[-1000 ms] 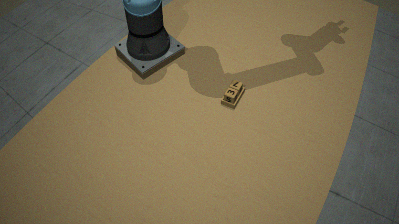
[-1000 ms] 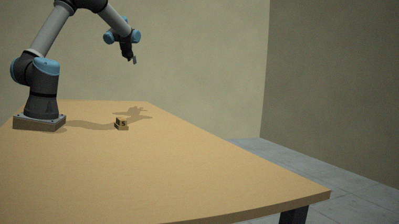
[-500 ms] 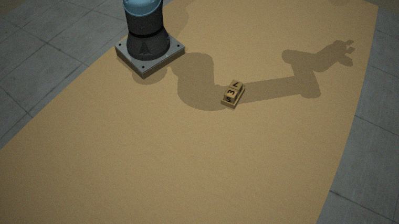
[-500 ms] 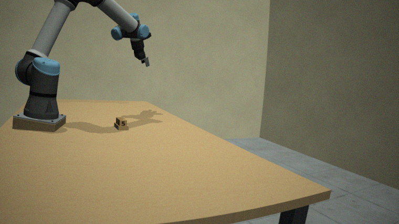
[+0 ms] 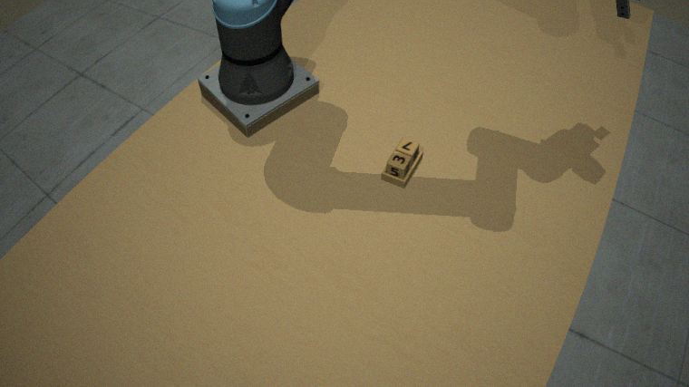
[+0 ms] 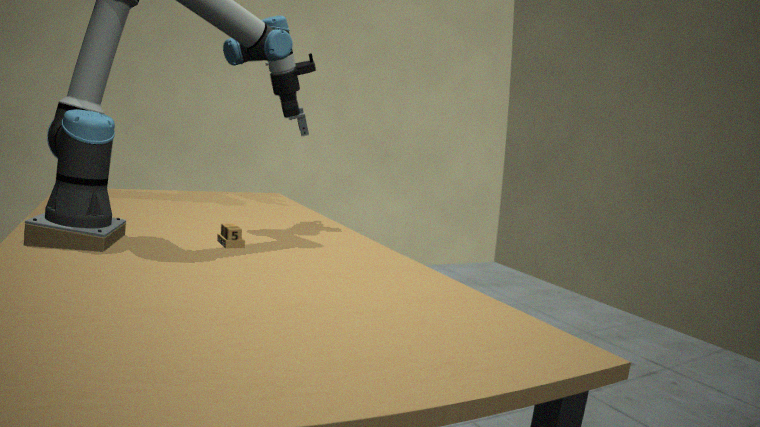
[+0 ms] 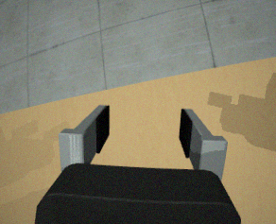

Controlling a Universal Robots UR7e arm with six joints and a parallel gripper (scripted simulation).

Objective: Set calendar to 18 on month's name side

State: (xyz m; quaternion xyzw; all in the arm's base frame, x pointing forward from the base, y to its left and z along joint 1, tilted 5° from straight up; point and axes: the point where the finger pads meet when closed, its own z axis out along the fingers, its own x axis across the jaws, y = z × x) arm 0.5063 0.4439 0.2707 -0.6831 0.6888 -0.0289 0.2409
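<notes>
Right now the wooden tray is 190 mm behind my hand, 400 mm to the right of it and 260 mm below it.
</notes>
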